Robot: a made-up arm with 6 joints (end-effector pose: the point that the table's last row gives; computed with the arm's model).
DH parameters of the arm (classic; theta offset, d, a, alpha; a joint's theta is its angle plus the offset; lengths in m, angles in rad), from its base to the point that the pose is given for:
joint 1: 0 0.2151 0 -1.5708
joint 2: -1.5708 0 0.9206 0
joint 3: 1.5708 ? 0 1.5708
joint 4: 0 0.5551 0 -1.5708
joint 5: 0 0 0 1.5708
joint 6: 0 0.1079 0 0
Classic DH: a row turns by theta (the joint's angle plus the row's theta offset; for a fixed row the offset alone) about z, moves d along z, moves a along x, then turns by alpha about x.
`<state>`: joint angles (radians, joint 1 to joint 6).
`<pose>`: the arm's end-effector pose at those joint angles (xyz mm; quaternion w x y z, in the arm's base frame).
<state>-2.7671 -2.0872 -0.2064 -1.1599 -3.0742 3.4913</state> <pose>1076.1 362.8 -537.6 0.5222 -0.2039 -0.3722 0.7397</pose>
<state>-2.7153 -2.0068 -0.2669 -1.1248 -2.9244 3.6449</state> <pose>1095.4 420.3 -472.1 0.4212 -0.1871 -0.4299 0.7764</pose>
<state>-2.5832 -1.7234 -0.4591 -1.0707 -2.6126 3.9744</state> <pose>1131.2 592.2 -211.5 0.1664 -0.1875 -0.5622 0.7881</pose>
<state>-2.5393 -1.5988 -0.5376 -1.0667 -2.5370 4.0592</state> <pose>1128.0 650.5 -85.6 0.0894 -0.1973 -0.5971 0.7724</pose>
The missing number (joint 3, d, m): 0.0493
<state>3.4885 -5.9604 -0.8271 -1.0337 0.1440 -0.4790</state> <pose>31.9 -26.8 1671.5 0.5238 0.0795 0.2067 0.8225</pose>
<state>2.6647 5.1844 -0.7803 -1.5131 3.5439 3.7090</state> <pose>1071.7 -656.7 493.0 0.4608 -0.5163 -0.3234 0.6454</pose>
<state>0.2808 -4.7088 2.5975 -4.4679 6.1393 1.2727</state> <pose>327.9 130.2 -125.6 0.1177 0.8417 0.1769 -0.4964</pose>
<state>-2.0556 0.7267 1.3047 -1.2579 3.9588 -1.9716</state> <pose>-381.1 -990.0 710.9 0.0395 0.4877 0.0976 0.8666</pose>
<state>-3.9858 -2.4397 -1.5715 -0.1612 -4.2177 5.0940</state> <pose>153.8 -224.3 -884.6 0.4350 0.8102 0.1496 0.3633</pose>
